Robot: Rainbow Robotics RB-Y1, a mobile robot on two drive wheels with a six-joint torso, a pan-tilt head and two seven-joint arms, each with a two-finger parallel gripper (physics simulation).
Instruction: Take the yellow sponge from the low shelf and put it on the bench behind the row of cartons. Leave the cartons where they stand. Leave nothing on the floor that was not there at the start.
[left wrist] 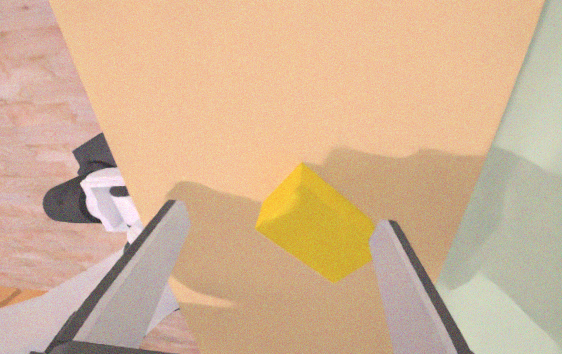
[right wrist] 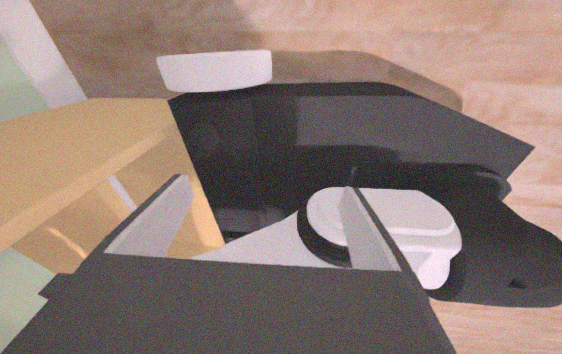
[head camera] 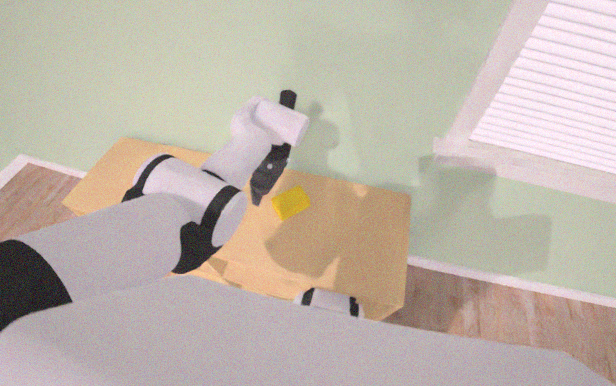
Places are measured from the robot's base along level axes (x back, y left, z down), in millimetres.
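Where they show: left gripper, fingertip midpoint: (left wrist: 280, 221) (head camera: 265, 190); right gripper, fingertip midpoint: (right wrist: 267, 191).
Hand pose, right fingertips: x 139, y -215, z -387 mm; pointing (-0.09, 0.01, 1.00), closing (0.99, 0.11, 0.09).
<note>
Things, the pixels of their centre, and the offset from my right fingertips. "pt": a spot on its surface instead. Level surfaces: height alone.
- yellow sponge at the middle of its body: (left wrist: 318, 223) (head camera: 290, 202) dz -246, dx -453, dy +392 mm
- blinds-covered window at a spot on its surface: (head camera: 560, 90) pt dz -650, dx -613, dy -199 mm
- Wooden floor at its surface level: dz +386 mm
The yellow sponge (head camera: 291, 202) (left wrist: 320, 225) lies on the light wooden top of the low shelf (head camera: 370, 220) (left wrist: 300, 75) (right wrist: 65, 145). My left gripper (head camera: 256, 201) (left wrist: 280, 221) is open and empty above the shelf top. In the head view its tip shows just left of the sponge; in the left wrist view the sponge shows between and beyond the fingertips, its right corner meeting the right-hand fingertip in the picture. My right gripper (right wrist: 267, 191) is open and empty, beside the shelf's end and my base. The bench and the cartons do not show in these views.
A green wall (head camera: 150, 65) stands behind the shelf, with a blinds-covered window (head camera: 560, 90) at the upper right. Wooden floor (head camera: 480, 300) (left wrist: 40, 100) (right wrist: 450, 40) shows beside the shelf. My dark base (right wrist: 350, 120) stands close to the shelf's end in the right wrist view.
</note>
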